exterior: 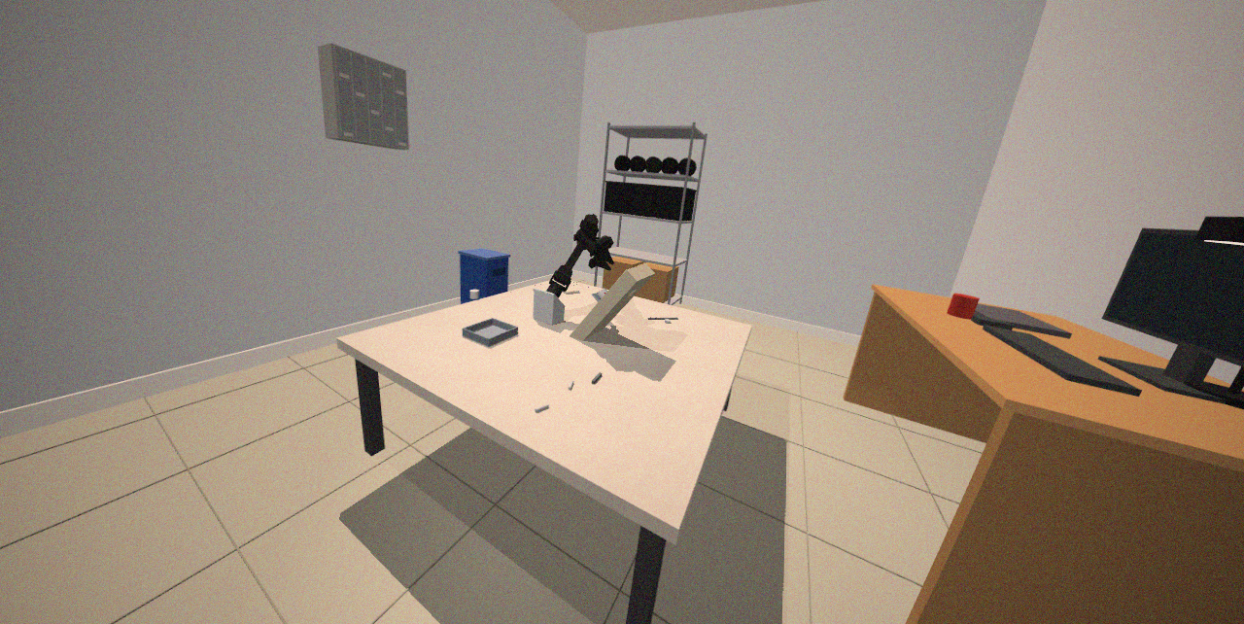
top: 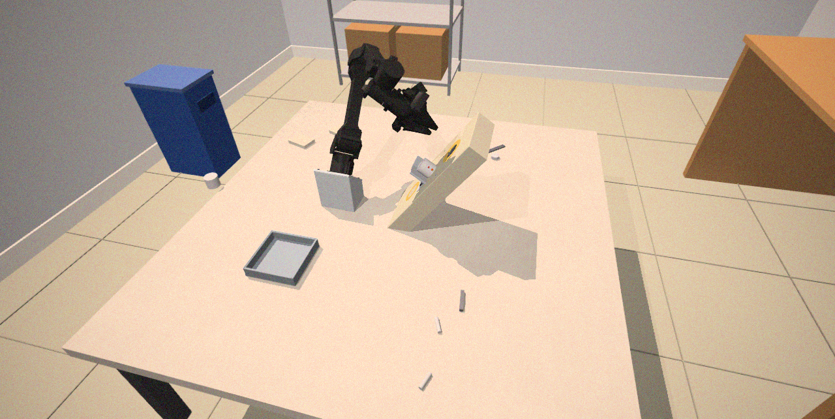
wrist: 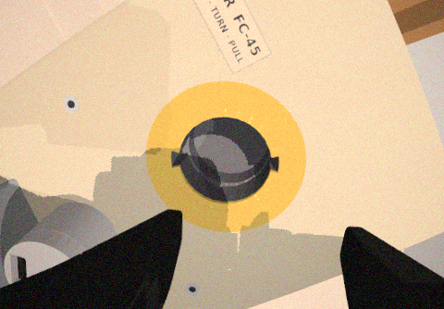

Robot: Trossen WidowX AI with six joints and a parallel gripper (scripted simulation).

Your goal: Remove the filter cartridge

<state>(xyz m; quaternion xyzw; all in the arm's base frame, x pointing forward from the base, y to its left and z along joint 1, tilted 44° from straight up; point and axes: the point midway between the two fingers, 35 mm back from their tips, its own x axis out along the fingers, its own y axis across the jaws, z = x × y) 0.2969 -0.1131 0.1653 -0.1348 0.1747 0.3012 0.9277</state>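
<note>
The round white filter cartridge is 120 mm below my gripper tip and 20 mm behind it. The rest, counted from my gripper tip: grey tray: 340 mm behind, 330 mm to the right, 310 mm below; beige service panel: 140 mm below, 20 mm ahead.
</note>
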